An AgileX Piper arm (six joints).
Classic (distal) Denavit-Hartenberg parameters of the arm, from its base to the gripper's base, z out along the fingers. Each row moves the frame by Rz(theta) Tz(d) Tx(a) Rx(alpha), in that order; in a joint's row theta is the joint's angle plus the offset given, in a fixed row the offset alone. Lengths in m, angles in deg.
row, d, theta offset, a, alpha
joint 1, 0.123, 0, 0, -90
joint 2, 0, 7.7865, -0.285, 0
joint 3, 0, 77.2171, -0.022, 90
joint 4, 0.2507, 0, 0, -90
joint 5, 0, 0, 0, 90
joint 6, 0.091, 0, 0, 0
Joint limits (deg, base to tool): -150..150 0..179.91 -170..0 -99.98..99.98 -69.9..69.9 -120..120
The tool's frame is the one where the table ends.
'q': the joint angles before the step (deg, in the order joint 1, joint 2, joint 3, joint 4, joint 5, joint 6). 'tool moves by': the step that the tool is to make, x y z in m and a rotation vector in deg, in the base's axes. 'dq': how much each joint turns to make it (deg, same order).
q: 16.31, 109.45, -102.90, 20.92, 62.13, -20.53
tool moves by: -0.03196, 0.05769, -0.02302, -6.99, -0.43, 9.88
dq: 10.20, -0.46, 4.97, -6.62, -2.47, 0.00
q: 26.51, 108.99, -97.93, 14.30, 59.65, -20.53
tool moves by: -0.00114, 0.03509, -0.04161, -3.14, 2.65, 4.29
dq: 4.51, 5.65, 0.03, -1.42, -1.91, 0.00
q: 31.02, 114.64, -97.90, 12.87, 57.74, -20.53
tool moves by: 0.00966, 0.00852, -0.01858, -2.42, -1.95, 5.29
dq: 0.53, 3.56, -1.73, -1.23, -1.35, -5.18
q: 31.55, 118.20, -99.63, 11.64, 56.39, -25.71
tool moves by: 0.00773, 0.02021, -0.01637, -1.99, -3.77, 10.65
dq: 1.67, 4.48, -3.83, -0.16, -1.14, -9.94
